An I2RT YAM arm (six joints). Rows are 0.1 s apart.
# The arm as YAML. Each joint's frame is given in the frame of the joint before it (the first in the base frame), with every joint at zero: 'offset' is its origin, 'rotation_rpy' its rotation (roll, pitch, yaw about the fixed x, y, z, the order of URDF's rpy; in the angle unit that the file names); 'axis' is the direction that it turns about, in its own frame. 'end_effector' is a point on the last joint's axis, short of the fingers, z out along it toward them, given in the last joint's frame.
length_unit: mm
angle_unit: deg
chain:
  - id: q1
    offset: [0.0, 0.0, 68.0]
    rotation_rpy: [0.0, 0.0, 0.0]
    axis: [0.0, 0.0, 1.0]
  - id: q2
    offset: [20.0, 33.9, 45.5]
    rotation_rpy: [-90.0, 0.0, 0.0]
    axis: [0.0, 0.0, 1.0]
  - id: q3
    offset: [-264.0, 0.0, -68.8]
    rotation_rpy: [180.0, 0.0, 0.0]
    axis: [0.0, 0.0, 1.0]
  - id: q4
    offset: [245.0, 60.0, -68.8]
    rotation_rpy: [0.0, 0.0, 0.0]
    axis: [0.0, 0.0, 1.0]
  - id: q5
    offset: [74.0, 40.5, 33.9]
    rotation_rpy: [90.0, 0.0, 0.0]
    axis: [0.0, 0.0, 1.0]
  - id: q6
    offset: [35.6, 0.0, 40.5]
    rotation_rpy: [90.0, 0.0, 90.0]
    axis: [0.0, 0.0, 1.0]
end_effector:
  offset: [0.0, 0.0, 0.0]
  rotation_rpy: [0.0, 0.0, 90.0]
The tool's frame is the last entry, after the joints.
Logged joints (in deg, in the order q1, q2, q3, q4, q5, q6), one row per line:
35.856, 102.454, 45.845, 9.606, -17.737, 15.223
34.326, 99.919, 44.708, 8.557, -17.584, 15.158
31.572, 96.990, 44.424, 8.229, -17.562, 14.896
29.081, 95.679, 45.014, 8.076, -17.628, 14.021
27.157, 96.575, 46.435, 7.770, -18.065, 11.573
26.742, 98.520, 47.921, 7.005, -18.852, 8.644
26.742, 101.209, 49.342, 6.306, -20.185, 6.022
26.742, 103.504, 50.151, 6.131, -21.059, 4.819
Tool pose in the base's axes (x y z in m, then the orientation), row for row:
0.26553, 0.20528, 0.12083, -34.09, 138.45, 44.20
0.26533, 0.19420, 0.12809, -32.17, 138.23, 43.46
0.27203, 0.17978, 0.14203, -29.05, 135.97, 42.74
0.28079, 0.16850, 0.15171, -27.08, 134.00, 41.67
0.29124, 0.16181, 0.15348, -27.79, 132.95, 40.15
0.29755, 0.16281, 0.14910, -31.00, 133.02, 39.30
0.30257, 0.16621, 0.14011, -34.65, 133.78, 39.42
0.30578, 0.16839, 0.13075, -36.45, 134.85, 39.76
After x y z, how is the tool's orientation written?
As a rotation vector, in degrees.
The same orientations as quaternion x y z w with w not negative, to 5 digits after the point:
-0.22021, 0.89433, 0.28551, 0.26489
-0.20856, 0.89616, 0.28176, 0.27204
-0.19071, 0.89262, 0.28058, 0.29688
-0.17964, 0.88893, 0.27643, 0.31798
-0.18532, 0.88657, 0.26774, 0.32859
-0.20631, 0.88527, 0.26155, 0.32453
-0.22912, 0.88462, 0.26067, 0.31145
-0.23951, 0.88608, 0.26126, 0.29873

